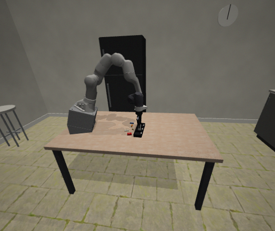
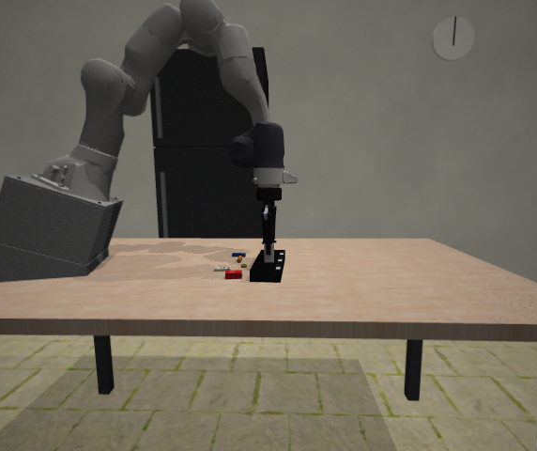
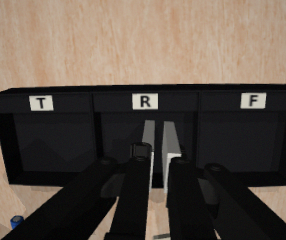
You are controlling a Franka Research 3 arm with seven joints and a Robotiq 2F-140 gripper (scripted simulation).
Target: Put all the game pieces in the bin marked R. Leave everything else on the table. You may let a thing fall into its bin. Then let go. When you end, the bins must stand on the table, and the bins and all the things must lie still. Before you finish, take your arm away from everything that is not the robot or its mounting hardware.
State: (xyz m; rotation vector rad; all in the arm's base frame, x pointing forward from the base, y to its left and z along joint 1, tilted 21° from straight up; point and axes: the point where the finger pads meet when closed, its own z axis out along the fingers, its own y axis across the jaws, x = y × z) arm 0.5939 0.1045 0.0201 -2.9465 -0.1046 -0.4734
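My hand is 3 cm above the black bin row and 1 cm to the right of it. From my hand the other things lie so: white domino (14 cm behind, 4 cm to the right, 4 cm below); red block (9 cm to the right, 7 cm behind, 4 cm below); brass nut (9 cm behind, 5 cm below, 1 cm to the left).
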